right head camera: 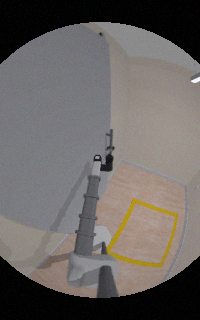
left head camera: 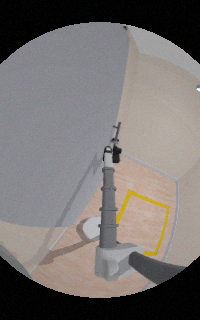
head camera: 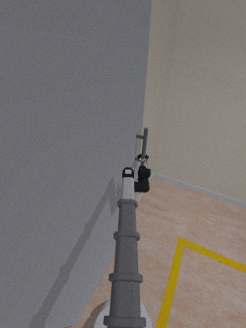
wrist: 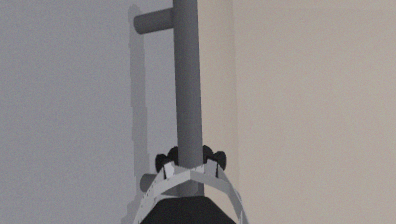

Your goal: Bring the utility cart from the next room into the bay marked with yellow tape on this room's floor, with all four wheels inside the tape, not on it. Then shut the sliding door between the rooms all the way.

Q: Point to a grey sliding door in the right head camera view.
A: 62, 95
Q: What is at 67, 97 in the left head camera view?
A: A grey sliding door.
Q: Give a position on a grey sliding door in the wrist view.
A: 97, 97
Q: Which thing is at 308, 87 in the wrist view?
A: A beige wall.
